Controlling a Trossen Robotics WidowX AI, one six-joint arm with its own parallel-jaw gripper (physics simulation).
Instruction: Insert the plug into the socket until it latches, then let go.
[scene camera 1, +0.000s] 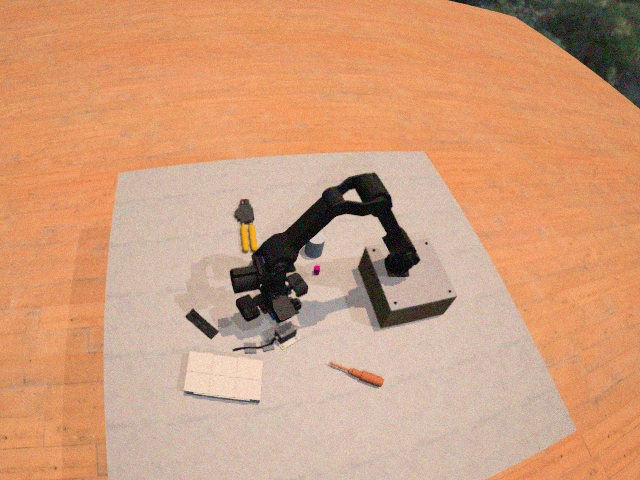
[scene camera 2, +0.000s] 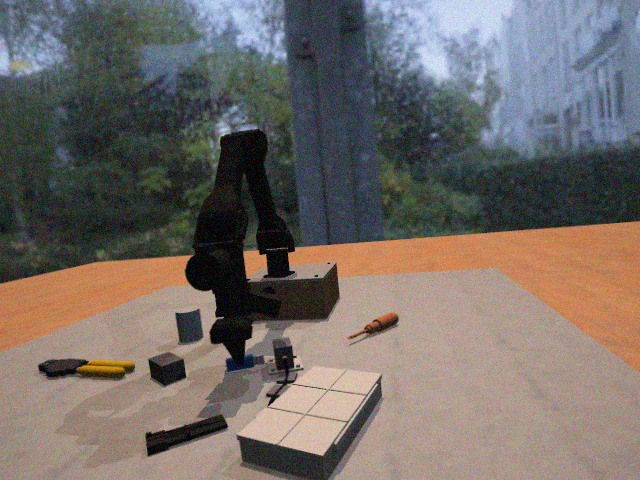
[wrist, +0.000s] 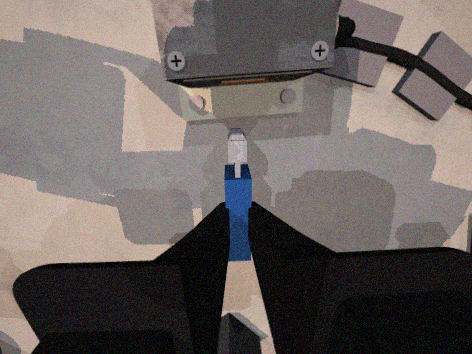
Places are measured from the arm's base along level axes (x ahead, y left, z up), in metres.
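Where they show: gripper, fingertip midpoint: (scene camera 1: 271, 312) (scene camera 2: 240, 363) (wrist: 237, 209); arm's base, link origin: (scene camera 1: 396, 267) (scene camera 2: 279, 275).
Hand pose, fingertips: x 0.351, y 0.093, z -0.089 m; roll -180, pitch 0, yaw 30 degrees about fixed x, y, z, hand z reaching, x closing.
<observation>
Things, the pixels of their top centre, and the offset from my fingertips. "pt": a spot on its surface instead.
- blue plug, top centre: (wrist: 238, 206) (scene camera 2: 244, 356) 0.004 m back, 0.007 m left, 0.012 m up
- socket, top centre: (wrist: 261, 10) (scene camera 2: 282, 342) (scene camera 1: 284, 330) 0.033 m back, 0.070 m left, 0.030 m up
- pale base plate, surface spot: (wrist: 245, 110) pt 0.020 m back, 0.046 m left, 0.011 m down
- black cable, surface spot: (wrist: 380, 47) pt 0.021 m ahead, 0.100 m left, 0.009 m down
- white tiled box, top centre: (scene camera 2: 317, 400) (scene camera 1: 223, 375) 0.126 m ahead, 0.199 m left, 0.020 m up
- black bar, top centre: (scene camera 2: 186, 425) (scene camera 1: 201, 322) 0.191 m ahead, 0.040 m left, 0.000 m up
- dark cube, top centre: (scene camera 2: 165, 358) 0.049 m ahead, 0.125 m right, 0.020 m up
- grey cylinder, top centre: (scene camera 2: 187, 309) (scene camera 1: 316, 236) 0.135 m back, 0.227 m right, 0.055 m up
- pliers, surface spot: (scene camera 1: 245, 211) pt 0.081 m ahead, 0.373 m right, 0.000 m up
- screwdriver, top centre: (scene camera 2: 372, 319) (scene camera 1: 358, 370) 0.215 m back, 0.187 m left, 0.017 m up
The blue plug (scene camera 2: 239, 363) (wrist: 238, 192) lies low over the mat, its pale metal tip pointing at the socket. My gripper (scene camera 2: 238, 359) (wrist: 237, 209) is shut on the plug's blue body, one finger on each side. The socket (scene camera 1: 285, 332) (scene camera 2: 282, 353) (wrist: 270, 35) is a dark grey screwed block on a pale base plate (wrist: 245, 110). Its opening faces the plug. In the wrist view the plug's tip is outside the socket, short of the base plate's near edge, roughly in line with the opening. In scene camera 1 the arm hides most of the plug.
A black cable (wrist: 380, 47) runs from the socket past grey blocks. A white tiled box (scene camera 1: 223, 375) (scene camera 2: 310, 405) and black bar (scene camera 1: 201, 323) (scene camera 2: 187, 432) lie nearby. A dark cube (scene camera 2: 166, 368) (wrist: 240, 336), grey cylinder (scene camera 1: 313, 249) (scene camera 2: 189, 326), pliers (scene camera 1: 245, 211) and screwdriver (scene camera 1: 364, 376) stand or lie around.
</observation>
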